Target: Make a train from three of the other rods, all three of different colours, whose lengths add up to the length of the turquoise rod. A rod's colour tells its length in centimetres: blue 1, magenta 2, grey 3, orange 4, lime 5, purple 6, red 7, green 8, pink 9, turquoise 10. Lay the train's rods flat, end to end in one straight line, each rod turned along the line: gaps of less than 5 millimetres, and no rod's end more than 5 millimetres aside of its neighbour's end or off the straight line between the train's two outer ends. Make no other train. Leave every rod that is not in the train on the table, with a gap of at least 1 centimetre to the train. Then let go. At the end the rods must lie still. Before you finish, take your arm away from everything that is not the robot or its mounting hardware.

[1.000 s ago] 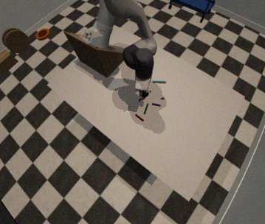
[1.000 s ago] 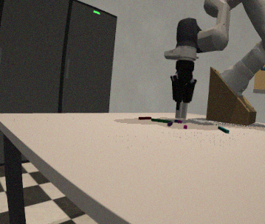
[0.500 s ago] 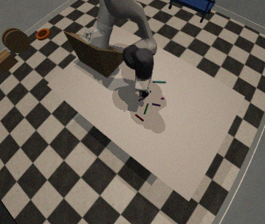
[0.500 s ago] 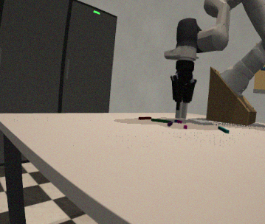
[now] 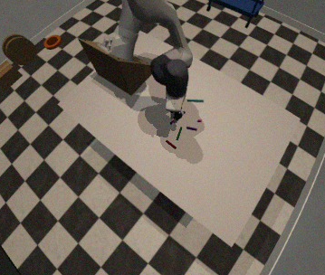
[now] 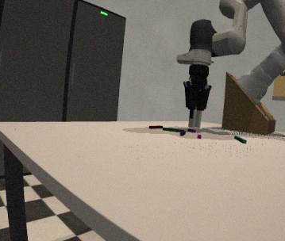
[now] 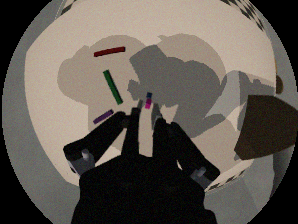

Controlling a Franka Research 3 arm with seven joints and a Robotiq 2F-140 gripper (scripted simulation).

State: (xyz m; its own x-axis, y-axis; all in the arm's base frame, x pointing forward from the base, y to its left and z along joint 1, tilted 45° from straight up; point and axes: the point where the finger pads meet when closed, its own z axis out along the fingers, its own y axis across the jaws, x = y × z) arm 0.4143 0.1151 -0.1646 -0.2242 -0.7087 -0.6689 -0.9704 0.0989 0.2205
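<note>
My gripper is now 5 cm above the blue rod and 2 cm to the left of it. Also, from my hand: purple rod (11 cm ahead, 5 cm below, 3 cm to the left); then red rod (12 cm to the right, 8 cm ahead, 5 cm below); then green rod (7 cm ahead, 5 cm below, 4 cm to the right).
</note>
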